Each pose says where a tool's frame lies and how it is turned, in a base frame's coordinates. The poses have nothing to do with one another.
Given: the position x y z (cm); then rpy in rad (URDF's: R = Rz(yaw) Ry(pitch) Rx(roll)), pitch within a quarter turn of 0, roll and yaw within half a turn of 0.
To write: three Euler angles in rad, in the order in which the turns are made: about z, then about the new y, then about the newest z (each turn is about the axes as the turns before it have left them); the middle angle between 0 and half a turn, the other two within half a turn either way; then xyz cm. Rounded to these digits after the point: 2 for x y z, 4 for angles.
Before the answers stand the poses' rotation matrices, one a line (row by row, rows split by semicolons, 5 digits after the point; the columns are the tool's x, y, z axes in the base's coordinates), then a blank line. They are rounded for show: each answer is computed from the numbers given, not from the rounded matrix.
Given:
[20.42 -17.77 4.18 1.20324 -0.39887 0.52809]
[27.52 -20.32 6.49 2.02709 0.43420 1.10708]
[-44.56 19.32 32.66 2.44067 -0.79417 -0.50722]
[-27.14 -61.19 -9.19 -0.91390 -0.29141 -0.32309]
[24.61 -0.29 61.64 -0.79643 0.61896 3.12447]
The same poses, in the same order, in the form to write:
0.79597 -0.49413 0.34968; 0.46433 0.12776 -0.87640; 0.38838 0.85995 0.33113
0.40577 0.56300 0.71998; 0.81140 0.14068 -0.56730; -0.42068 0.81439 -0.39974
0.61264 -0.77333 0.16322; -0.34045 -0.44458 -0.82852; 0.71328 0.45201 -0.53564
0.90828 0.40963 0.08506; -0.30411 0.50683 0.80662; 0.28730 -0.75850 0.58492
-0.81436 0.40272 -0.41788; 0.01395 -0.70626 -0.70781; -0.58019 -0.58224 0.56954

[-1.1912 1.2333 1.9950 20.42 -17.77 4.18]
[-0.6673 1.9820 1.0940 27.52 -20.32 6.49]
[-1.3763 2.1361 2.5768 -44.56 19.32 32.66]
[1.4657 0.9460 -1.9329 -27.14 -61.19 -9.19]
[-2.1041 0.9649 -0.7872 24.61 -0.29 61.64]

